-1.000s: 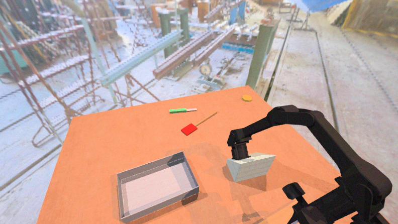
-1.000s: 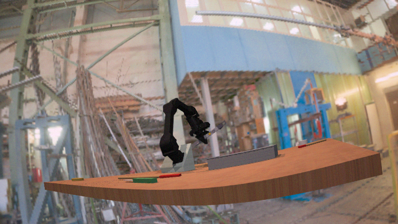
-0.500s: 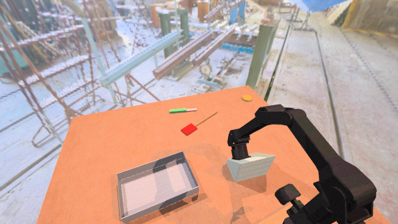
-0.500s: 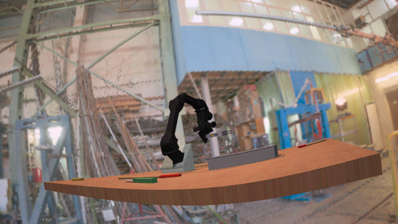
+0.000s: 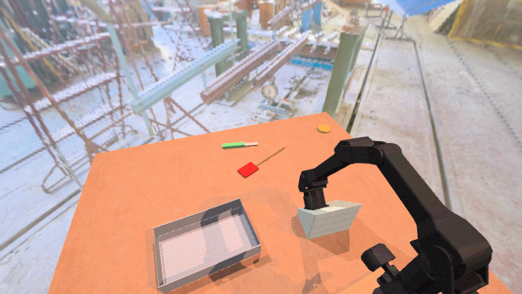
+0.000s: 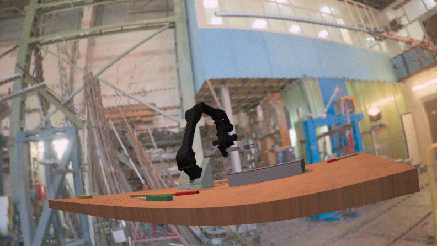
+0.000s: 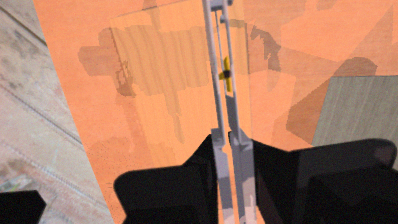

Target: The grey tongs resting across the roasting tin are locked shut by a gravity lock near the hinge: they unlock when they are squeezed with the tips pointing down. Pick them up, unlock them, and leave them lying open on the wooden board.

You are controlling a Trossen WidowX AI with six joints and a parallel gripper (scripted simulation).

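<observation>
Now: the wooden board 14 cm below my gripper tip, 4 cm to the left of it and 1 cm ahead of it. The rest, counted from my gripper tip: grey roasting tin: 36 cm to the right, 35 cm ahead, 12 cm below; then red-headed spatula: 66 cm to the right, 14 cm below, 6 cm ahead; then yellow lock slider: 5 cm ahead, 4 cm above.
</observation>
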